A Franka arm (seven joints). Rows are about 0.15 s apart.
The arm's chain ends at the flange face. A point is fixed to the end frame.
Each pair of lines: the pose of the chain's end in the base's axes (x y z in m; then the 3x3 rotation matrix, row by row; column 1 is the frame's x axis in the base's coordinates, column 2 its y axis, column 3 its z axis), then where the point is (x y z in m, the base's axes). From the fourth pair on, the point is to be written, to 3 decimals.
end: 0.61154, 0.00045, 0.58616; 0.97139, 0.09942, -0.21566; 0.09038, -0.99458, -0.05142; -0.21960, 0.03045, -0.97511
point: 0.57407 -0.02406 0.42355
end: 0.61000, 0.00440, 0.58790; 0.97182, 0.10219, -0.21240; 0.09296, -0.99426, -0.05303; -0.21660, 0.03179, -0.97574
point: 0.57312 -0.02038 0.42520
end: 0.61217, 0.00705, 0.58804; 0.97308, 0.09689, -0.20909; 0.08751, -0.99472, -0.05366; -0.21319, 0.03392, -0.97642
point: 0.57576 -0.01783 0.42525
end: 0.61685, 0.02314, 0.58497; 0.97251, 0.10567, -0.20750; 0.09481, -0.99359, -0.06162; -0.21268, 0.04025, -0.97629
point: 0.581 -0.003 0.422
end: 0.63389, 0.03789, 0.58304; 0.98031, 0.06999, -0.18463; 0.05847, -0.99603, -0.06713; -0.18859, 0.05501, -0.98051
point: 0.601 0.011 0.420
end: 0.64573, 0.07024, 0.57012; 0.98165, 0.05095, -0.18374; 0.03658, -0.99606, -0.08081; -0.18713, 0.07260, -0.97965
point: 0.613 0.041 0.407
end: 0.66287, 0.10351, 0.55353; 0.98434, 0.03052, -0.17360; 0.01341, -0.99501, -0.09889; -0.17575, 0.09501, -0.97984
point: 0.631 0.071 0.391
